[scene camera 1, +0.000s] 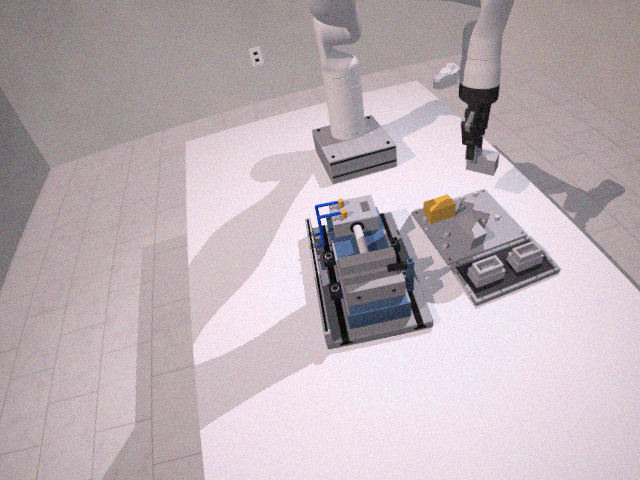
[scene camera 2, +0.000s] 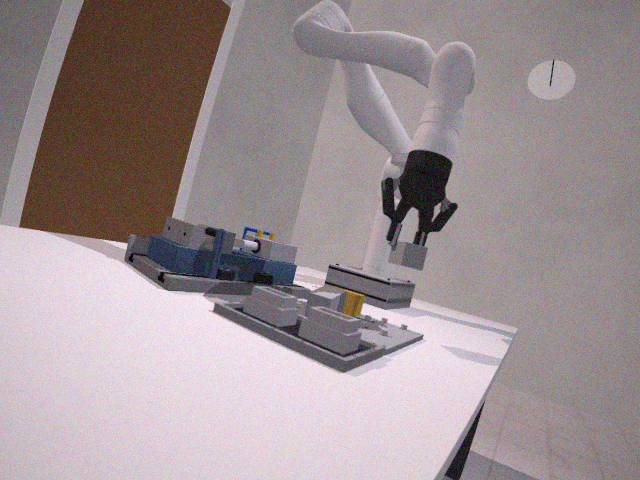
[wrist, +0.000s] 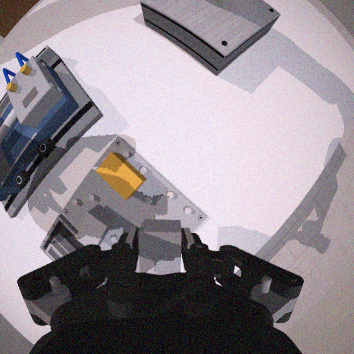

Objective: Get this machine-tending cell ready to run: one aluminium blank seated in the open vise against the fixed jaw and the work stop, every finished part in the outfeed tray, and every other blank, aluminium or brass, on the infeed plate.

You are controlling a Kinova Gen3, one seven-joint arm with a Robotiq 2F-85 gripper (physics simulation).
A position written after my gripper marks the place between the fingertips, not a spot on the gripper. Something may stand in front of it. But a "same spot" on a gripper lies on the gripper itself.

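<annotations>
Scene camera 1 and scene camera 2 show my gripper; my gripper point(scene camera 1: 472, 137) is the same spot as point(scene camera 2: 386, 196). A dark base with rails point(scene camera 1: 386, 316) is the same spot as point(scene camera 2: 162, 255). My gripper also shows in the wrist view point(159, 237).
</annotations>
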